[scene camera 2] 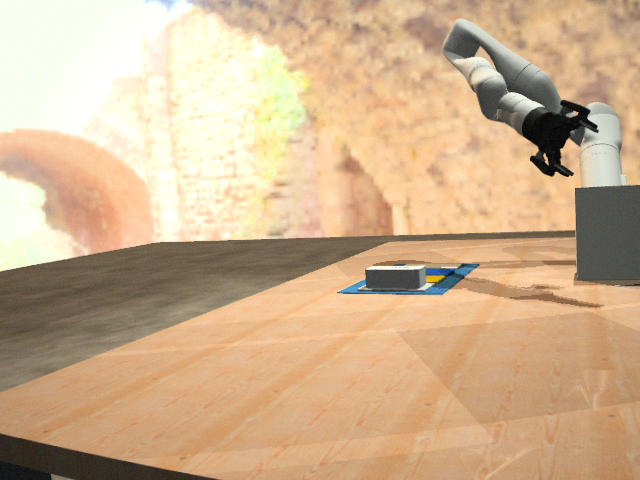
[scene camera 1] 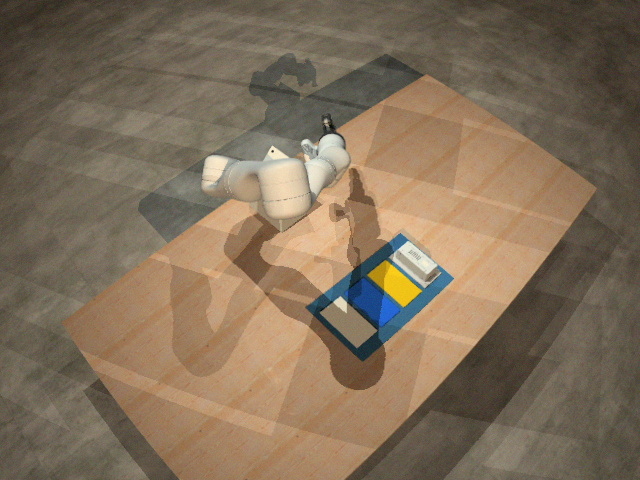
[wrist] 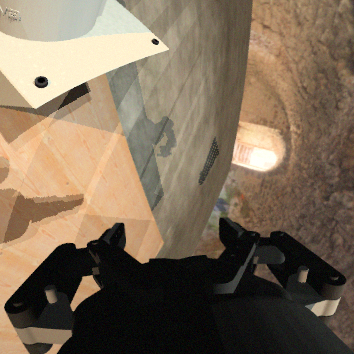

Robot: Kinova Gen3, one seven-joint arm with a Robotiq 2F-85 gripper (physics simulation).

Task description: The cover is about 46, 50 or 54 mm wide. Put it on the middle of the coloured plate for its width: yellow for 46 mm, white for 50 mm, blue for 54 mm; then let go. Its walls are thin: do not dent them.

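Places are measured from the arm's base along level axes (x ahead, y left, z up), in millimetres.
Pixels of known places: gripper, fingertip midpoint: (scene camera 2: 583, 152) (wrist: 172, 230); arm's base at its link origin: (scene camera 2: 604, 213) (wrist: 43, 10).
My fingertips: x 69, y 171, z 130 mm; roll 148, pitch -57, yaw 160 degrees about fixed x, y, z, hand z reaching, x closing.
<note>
Ahead of a thing's pixels: the offset from my fingertips to its top centre. "pt": to the spot under its first point. Level surfaces: height alone.
The cover {381 mm ahead, 76 mm right, 217 mm down} (scene camera 1: 416, 261) (scene camera 2: 395, 277), a pale oblong box with small dark marks on top, sits upright on a pale plate {pt 442 mm ahead, 117 mm right, 258 mm down} (scene camera 1: 425, 284) at one end of the dark blue mat {261 mm down} (scene camera 1: 413, 306) (scene camera 2: 351, 289). Beside it lie the yellow plate {363 mm ahead, 170 mm right, 257 mm down} (scene camera 1: 394, 283) (scene camera 2: 435, 279), the blue plate {346 mm ahead, 263 mm right, 257 mm down} (scene camera 1: 372, 302) and, at the far end, another pale plate {329 mm ahead, 357 mm right, 257 mm down} (scene camera 1: 347, 322), mostly in shadow. Which pale plate is the white one, I cannot tell surely. My gripper (scene camera 1: 326, 117) (scene camera 2: 578, 148) (wrist: 172, 230) is open and empty, high up near the robot's base, well away from the cover. The cover does not show in the wrist view.
The mat lies on a wooden table {263 mm down} (scene camera 1: 491, 196) (scene camera 2: 310, 382). The arm rises from a pedestal (scene camera 2: 607, 232) at the table's edge. The base plate (wrist: 100, 55) shows at the top left of the wrist view. The arm's shadow falls across the table and part of the mat.
</note>
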